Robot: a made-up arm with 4 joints.
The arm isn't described. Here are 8 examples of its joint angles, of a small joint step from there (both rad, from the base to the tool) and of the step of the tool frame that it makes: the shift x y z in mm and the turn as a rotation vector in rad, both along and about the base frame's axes.
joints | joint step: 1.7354 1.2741 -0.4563 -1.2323 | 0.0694 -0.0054 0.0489 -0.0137
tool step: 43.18 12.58 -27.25 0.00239 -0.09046 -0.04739
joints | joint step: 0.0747 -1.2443 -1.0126 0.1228 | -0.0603 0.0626 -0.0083 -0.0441
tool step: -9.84 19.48 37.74 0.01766 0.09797 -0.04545
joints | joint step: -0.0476 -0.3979 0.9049 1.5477 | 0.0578 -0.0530 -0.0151 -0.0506
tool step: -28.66 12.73 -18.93 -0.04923 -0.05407 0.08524
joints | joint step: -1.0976 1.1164 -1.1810 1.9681 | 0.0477 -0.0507 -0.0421 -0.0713
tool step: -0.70 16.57 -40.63 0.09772 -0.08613 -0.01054
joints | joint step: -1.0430 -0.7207 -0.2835 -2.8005 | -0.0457 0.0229 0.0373 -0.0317
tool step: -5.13 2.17 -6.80 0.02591 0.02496 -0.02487
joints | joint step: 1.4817 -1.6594 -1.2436 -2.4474 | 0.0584 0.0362 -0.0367 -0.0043
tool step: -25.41 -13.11 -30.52 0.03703 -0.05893 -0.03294
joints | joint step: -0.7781 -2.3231 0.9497 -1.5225 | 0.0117 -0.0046 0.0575 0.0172
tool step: -16.29 2.94 -4.99 0.01886 0.03528 -0.03026
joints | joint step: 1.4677 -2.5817 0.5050 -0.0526 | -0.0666 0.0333 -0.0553 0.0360
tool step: 12.58 0.20 -18.92 0.06220 0.02018 -0.03843
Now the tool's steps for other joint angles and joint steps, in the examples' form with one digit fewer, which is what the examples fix.
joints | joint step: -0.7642 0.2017 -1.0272 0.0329 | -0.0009 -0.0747 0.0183 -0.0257
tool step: -19.2 -22.4 30.4 0.0642 -0.0161 0.0584
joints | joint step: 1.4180 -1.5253 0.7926 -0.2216 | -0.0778 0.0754 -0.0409 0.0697
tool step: -45.6 54.0 -35.4 0.1317 0.1120 -0.0441
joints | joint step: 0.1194 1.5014 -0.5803 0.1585 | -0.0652 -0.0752 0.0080 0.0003
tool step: -10.9 21.5 -24.1 -0.0265 0.0695 0.0699
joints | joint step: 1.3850 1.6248 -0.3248 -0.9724 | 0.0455 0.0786 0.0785 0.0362
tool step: 15.7 4.0 58.4 0.1180 -0.0303 -0.0736
